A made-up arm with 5 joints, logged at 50 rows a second.
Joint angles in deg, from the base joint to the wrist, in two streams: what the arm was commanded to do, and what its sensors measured. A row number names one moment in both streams.
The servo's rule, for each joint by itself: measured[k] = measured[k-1] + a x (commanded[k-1-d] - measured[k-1]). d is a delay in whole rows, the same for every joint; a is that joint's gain. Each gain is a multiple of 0.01, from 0.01 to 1. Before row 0 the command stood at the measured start. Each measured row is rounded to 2 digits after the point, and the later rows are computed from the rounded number. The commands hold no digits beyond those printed.
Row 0, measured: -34.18 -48.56 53.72 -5.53 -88.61
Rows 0 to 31, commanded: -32.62 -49.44 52.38 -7.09 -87.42; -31.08 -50.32 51.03 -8.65 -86.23; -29.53 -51.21 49.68 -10.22 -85.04; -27.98 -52.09 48.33 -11.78 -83.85; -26.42 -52.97 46.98 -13.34 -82.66; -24.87 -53.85 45.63 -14.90 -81.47; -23.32 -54.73 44.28 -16.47 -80.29; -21.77 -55.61 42.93 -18.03 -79.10; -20.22 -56.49 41.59 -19.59 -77.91; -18.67 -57.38 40.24 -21.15 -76.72; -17.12 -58.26 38.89 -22.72 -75.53; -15.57 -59.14 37.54 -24.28 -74.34; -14.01 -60.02 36.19 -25.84 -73.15; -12.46 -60.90 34.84 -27.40 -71.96; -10.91 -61.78 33.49 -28.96 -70.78; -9.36 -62.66 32.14 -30.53 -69.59; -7.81 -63.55 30.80 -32.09 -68.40; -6.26 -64.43 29.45 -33.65 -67.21; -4.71 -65.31 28.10 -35.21 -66.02; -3.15 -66.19 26.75 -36.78 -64.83; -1.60 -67.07 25.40 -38.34 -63.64; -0.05 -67.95 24.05 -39.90 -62.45; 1.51 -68.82 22.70 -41.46 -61.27; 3.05 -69.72 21.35 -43.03 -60.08; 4.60 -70.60 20.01 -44.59 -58.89; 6.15 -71.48 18.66 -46.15 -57.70; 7.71 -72.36 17.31 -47.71 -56.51; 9.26 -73.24 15.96 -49.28 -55.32; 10.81 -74.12 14.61 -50.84 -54.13; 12.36 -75.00 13.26 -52.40 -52.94; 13.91 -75.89 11.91 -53.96 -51.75; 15.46 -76.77 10.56 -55.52 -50.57
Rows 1 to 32, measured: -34.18 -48.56 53.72 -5.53 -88.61; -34.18 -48.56 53.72 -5.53 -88.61; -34.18 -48.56 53.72 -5.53 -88.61; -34.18 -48.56 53.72 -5.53 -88.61; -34.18 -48.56 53.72 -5.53 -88.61; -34.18 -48.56 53.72 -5.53 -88.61; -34.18 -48.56 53.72 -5.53 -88.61; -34.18 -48.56 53.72 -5.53 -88.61; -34.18 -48.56 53.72 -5.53 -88.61; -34.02 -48.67 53.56 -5.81 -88.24; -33.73 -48.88 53.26 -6.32 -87.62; -33.31 -49.18 52.83 -7.02 -86.82; -32.78 -49.56 52.29 -7.88 -85.90; -32.14 -50.00 51.65 -8.86 -84.90; -31.41 -50.50 50.93 -9.95 -83.84; -30.60 -51.05 50.13 -11.12 -82.74; -29.72 -51.64 49.27 -12.36 -81.61; -28.77 -52.27 48.35 -13.66 -80.46; -27.76 -52.93 47.38 -15.01 -79.30; -26.70 -53.62 46.36 -16.40 -78.13; -25.59 -54.34 45.30 -17.82 -76.96; -24.43 -55.08 44.21 -19.26 -75.78; -23.23 -55.84 43.09 -20.73 -74.60; -22.00 -56.61 41.94 -22.21 -73.42; -20.74 -57.40 40.76 -23.71 -72.23; -19.45 -58.20 39.56 -25.22 -71.04; -18.13 -59.01 38.35 -26.74 -69.85; -16.79 -59.83 37.12 -28.26 -68.66; -15.43 -60.66 35.88 -29.79 -67.47; -14.05 -61.49 34.62 -31.33 -66.28; -12.65 -62.33 33.35 -32.87 -65.09; -11.23 -63.17 32.07 -34.42 -63.91
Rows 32 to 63, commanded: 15.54 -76.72 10.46 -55.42 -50.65; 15.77 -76.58 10.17 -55.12 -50.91; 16.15 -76.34 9.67 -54.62 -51.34; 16.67 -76.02 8.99 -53.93 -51.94; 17.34 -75.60 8.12 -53.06 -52.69; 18.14 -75.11 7.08 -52.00 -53.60; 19.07 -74.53 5.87 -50.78 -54.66; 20.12 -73.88 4.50 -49.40 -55.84; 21.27 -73.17 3.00 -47.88 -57.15; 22.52 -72.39 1.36 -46.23 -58.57; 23.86 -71.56 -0.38 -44.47 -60.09; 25.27 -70.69 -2.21 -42.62 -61.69; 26.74 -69.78 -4.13 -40.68 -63.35; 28.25 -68.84 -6.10 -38.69 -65.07; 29.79 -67.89 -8.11 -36.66 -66.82; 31.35 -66.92 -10.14 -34.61 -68.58; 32.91 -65.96 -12.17 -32.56 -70.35; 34.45 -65.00 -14.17 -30.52 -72.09; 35.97 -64.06 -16.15 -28.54 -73.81; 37.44 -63.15 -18.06 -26.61 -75.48; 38.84 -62.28 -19.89 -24.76 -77.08; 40.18 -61.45 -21.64 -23.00 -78.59; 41.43 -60.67 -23.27 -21.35 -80.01; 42.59 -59.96 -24.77 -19.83 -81.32; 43.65 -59.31 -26.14 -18.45 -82.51; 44.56 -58.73 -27.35 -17.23 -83.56; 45.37 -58.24 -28.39 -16.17 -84.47; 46.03 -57.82 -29.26 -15.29 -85.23; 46.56 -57.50 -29.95 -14.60 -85.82; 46.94 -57.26 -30.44 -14.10 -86.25; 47.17 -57.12 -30.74 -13.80 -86.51; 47.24 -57.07 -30.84 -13.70 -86.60
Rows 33 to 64, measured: -9.80 -64.02 30.78 -35.97 -62.72; -8.36 -64.88 29.49 -37.52 -61.53; -6.91 -65.74 28.19 -39.07 -60.34; -5.45 -66.60 26.88 -40.63 -59.15; -3.98 -67.46 25.57 -42.19 -57.96; -2.50 -68.33 24.25 -43.75 -56.77; -1.01 -69.20 22.93 -45.31 -55.58; 0.48 -70.07 21.61 -46.87 -54.39; 1.98 -70.94 20.28 -48.43 -53.21; 3.34 -71.69 19.10 -49.69 -52.42; 4.58 -72.33 18.03 -50.67 -51.95; 5.74 -72.85 17.03 -51.38 -51.76; 6.83 -73.26 16.07 -51.84 -51.82; 7.88 -73.56 15.12 -52.06 -52.09; 8.91 -73.76 14.16 -52.05 -52.56; 9.93 -73.86 13.17 -51.82 -53.21; 10.95 -73.86 12.13 -51.38 -54.03; 11.98 -73.77 11.03 -50.75 -55.00; 13.03 -73.59 9.87 -49.94 -56.11; 14.11 -73.33 8.64 -48.96 -57.34; 15.23 -72.99 7.34 -47.82 -58.69; 16.38 -72.57 5.96 -46.53 -60.13; 17.57 -72.09 4.51 -45.12 -61.66; 18.79 -71.54 3.00 -43.60 -63.26; 20.05 -70.94 1.42 -41.98 -64.91; 21.34 -70.29 -0.21 -40.28 -66.60; 22.65 -69.60 -1.89 -38.52 -68.30; 23.98 -68.88 -3.60 -36.72 -70.01; 25.33 -68.14 -5.34 -34.90 -71.71; 26.68 -67.38 -7.09 -33.07 -73.37; 28.03 -66.61 -8.84 -31.26 -74.99; 29.37 -65.84 -10.57 -29.48 -76.55
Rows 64 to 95, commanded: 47.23 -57.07 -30.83 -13.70 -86.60; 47.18 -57.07 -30.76 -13.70 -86.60; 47.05 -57.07 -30.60 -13.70 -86.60; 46.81 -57.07 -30.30 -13.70 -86.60; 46.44 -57.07 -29.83 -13.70 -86.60; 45.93 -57.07 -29.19 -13.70 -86.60; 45.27 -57.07 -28.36 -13.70 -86.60; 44.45 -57.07 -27.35 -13.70 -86.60; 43.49 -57.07 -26.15 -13.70 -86.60; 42.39 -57.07 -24.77 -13.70 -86.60; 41.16 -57.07 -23.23 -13.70 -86.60; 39.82 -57.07 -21.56 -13.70 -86.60; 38.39 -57.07 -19.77 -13.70 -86.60; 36.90 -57.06 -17.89 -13.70 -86.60; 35.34 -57.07 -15.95 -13.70 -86.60; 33.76 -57.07 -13.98 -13.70 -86.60; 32.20 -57.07 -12.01 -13.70 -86.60; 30.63 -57.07 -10.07 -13.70 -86.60; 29.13 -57.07 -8.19 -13.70 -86.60; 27.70 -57.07 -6.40 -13.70 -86.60; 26.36 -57.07 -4.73 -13.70 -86.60; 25.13 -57.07 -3.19 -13.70 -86.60; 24.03 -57.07 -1.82 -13.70 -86.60; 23.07 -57.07 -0.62 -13.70 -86.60; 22.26 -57.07 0.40 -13.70 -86.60; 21.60 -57.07 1.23 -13.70 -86.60; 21.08 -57.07 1.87 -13.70 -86.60; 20.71 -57.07 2.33 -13.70 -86.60; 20.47 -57.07 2.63 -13.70 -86.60; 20.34 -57.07 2.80 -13.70 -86.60; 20.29 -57.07 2.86 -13.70 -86.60; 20.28 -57.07 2.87 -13.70 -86.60
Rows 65 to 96, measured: 30.69 -65.08 -12.27 -27.74 -78.03; 31.99 -64.33 -13.93 -26.07 -79.42; 33.25 -63.60 -15.54 -24.48 -80.70; 34.46 -62.90 -17.08 -22.98 -81.87; 35.62 -62.24 -18.54 -21.60 -82.91; 36.71 -61.62 -19.91 -20.34 -83.81; 37.73 -61.05 -21.17 -19.22 -84.57; 38.67 -60.54 -22.32 -18.24 -85.17; 39.53 -60.09 -23.34 -17.42 -85.61; 40.30 -59.70 -24.24 -16.75 -85.92; 40.99 -59.36 -25.02 -16.20 -86.13; 41.60 -59.06 -25.69 -15.75 -86.28; 42.12 -58.80 -26.24 -15.38 -86.38; 42.55 -58.58 -26.67 -15.08 -86.45; 42.89 -58.38 -26.97 -14.83 -86.50; 43.13 -58.21 -27.14 -14.63 -86.53; 43.26 -58.06 -27.17 -14.46 -86.55; 43.28 -57.93 -27.05 -14.32 -86.57; 43.19 -57.82 -26.78 -14.21 -86.58; 42.99 -57.72 -26.35 -14.12 -86.59; 42.67 -57.64 -25.78 -14.04 -86.59; 42.24 -57.57 -25.06 -13.98 -86.59; 41.71 -57.50 -24.20 -13.93 -86.59; 41.07 -57.44 -23.21 -13.89 -86.59; 40.34 -57.39 -22.10 -13.86 -86.59; 39.53 -57.35 -20.89 -13.83 -86.59; 38.64 -57.31 -19.59 -13.81 -86.59; 37.69 -57.28 -18.22 -13.79 -86.59; 36.69 -57.25 -16.80 -13.77 -86.59; 35.66 -57.23 -15.35 -13.76 -86.59; 34.61 -57.21 -13.89 -13.75 -86.59; 33.55 -57.19 -12.44 -13.74 -86.59
